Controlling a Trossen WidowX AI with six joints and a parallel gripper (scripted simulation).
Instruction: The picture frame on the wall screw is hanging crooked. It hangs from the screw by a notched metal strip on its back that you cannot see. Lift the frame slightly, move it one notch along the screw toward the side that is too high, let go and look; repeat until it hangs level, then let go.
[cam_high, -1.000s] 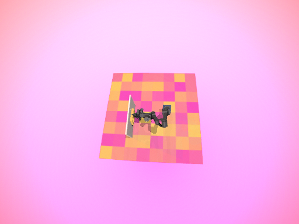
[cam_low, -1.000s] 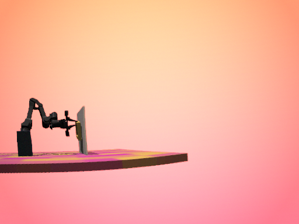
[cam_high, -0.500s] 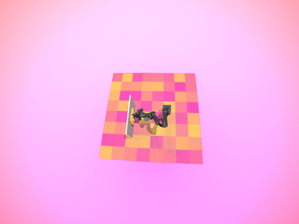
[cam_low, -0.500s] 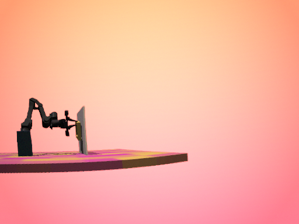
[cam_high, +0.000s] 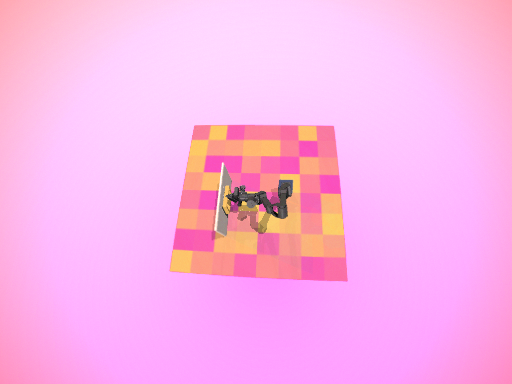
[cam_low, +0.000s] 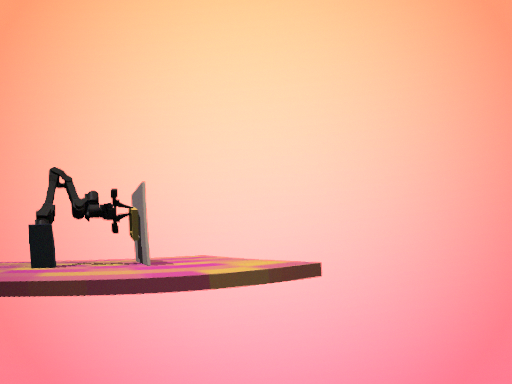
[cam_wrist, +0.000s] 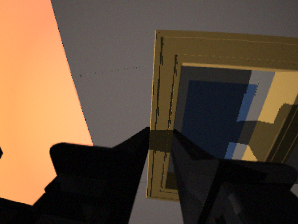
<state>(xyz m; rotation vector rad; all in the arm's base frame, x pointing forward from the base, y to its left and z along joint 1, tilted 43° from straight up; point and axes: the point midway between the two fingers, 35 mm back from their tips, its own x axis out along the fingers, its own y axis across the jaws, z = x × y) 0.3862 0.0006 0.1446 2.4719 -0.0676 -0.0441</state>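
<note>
The gold picture frame is 1 cm ahead of my gripper tip, 1 cm to the left of it and 5 cm below it. The rest, counted from my gripper tip: wall panel (2 cm ahead, 1 cm to the left, 7 cm below).
</note>
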